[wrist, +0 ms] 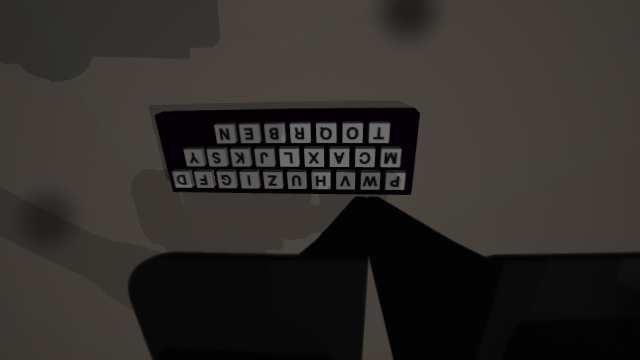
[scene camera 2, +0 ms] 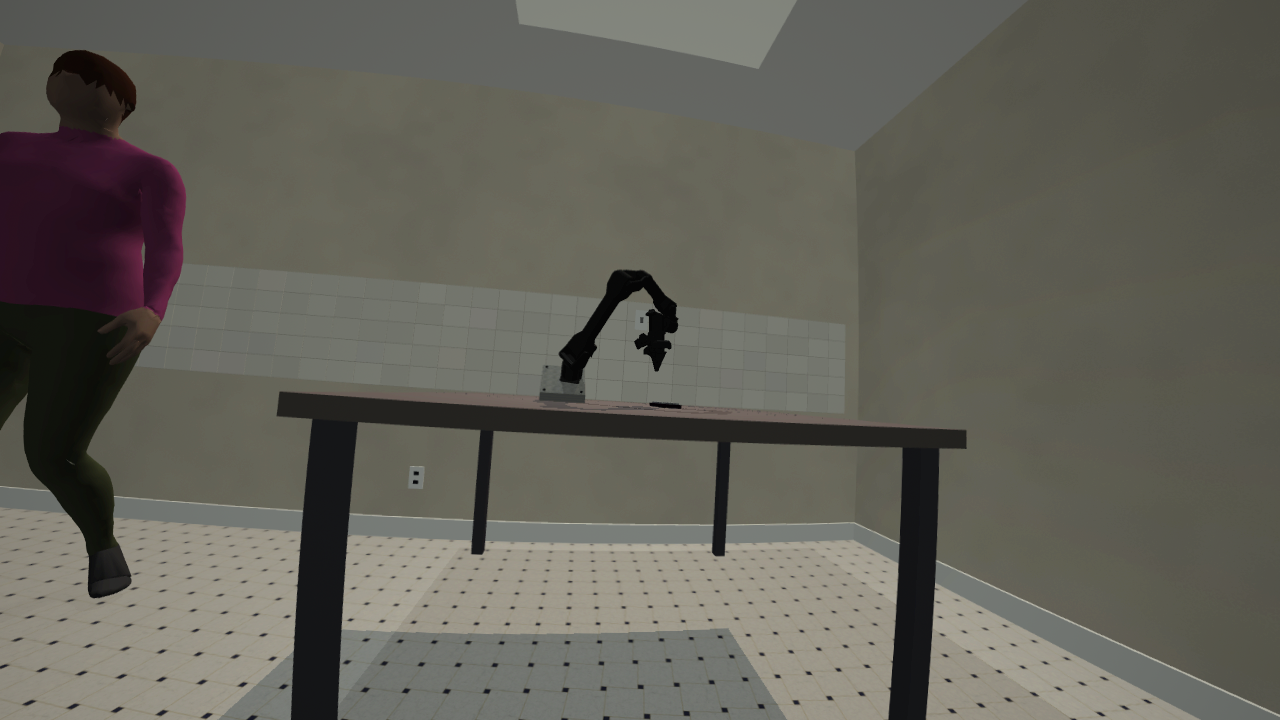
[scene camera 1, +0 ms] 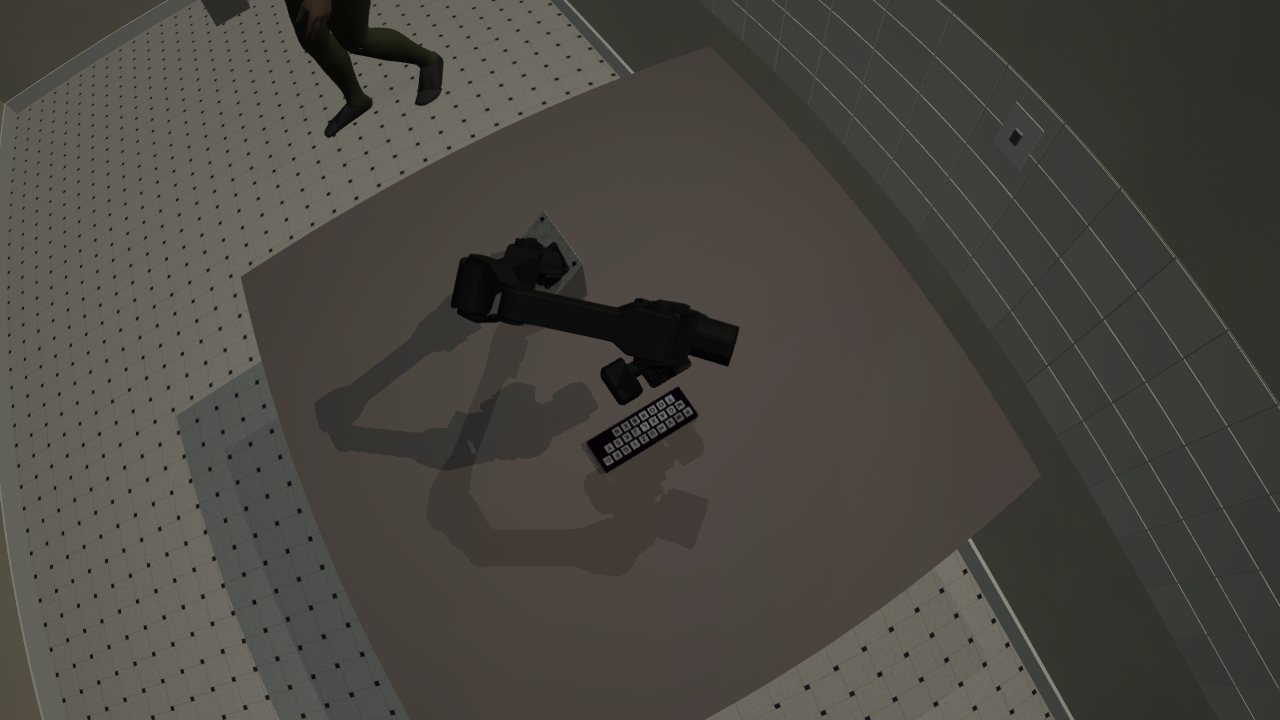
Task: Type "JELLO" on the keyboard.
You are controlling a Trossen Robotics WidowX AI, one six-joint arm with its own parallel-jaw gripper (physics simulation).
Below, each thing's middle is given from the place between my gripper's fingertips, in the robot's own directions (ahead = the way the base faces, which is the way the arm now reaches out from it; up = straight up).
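Black keyboard [scene camera 1: 657, 420]: my gripper 5 cm to the left of it, 3 cm short of it, 12 cm above it.
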